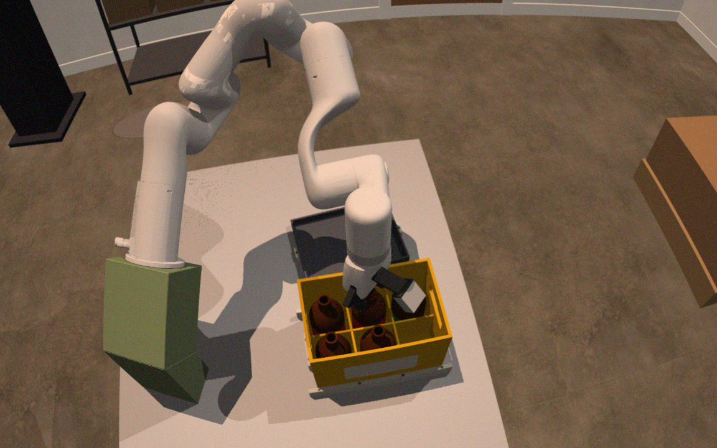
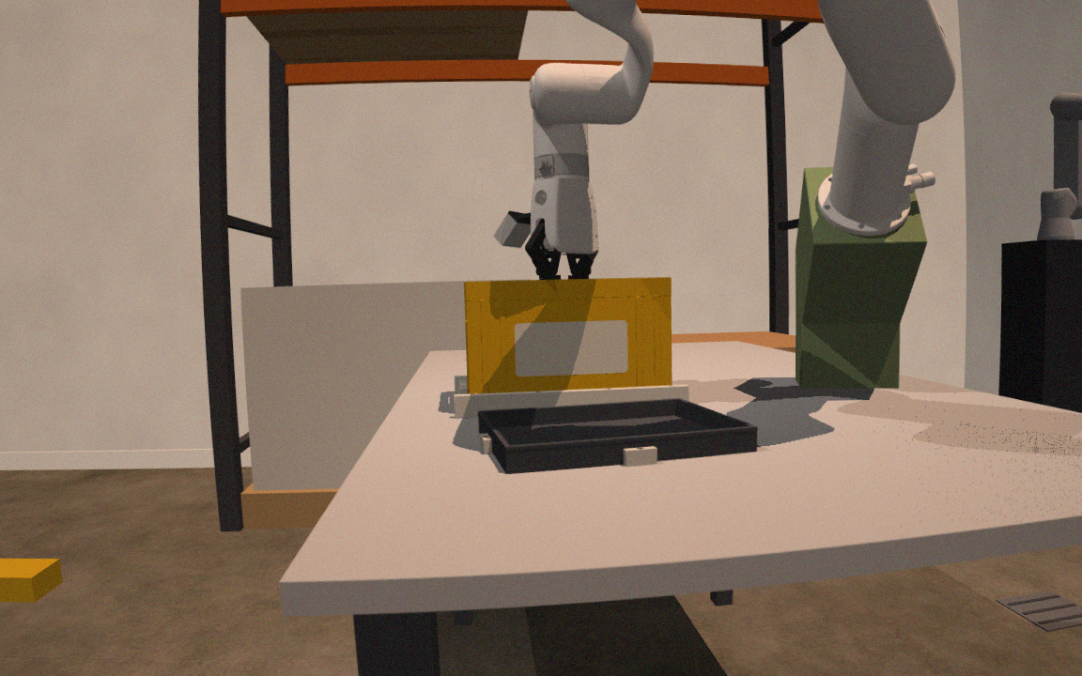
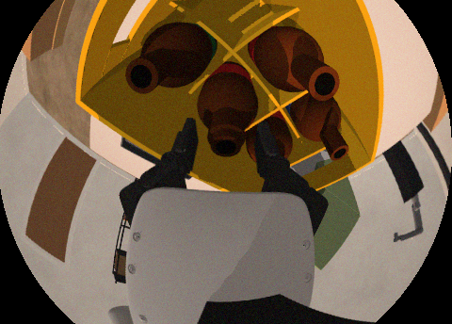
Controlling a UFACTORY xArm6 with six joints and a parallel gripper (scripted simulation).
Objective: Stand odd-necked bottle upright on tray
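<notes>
My hand is 70 mm above the glass bottle. From my hand the other things lie so: yellow crate 10 mm ahead, 50 mm to the right, 70 mm below; then dark tray 50 mm behind, 230 mm to the left, 150 mm below.
</notes>
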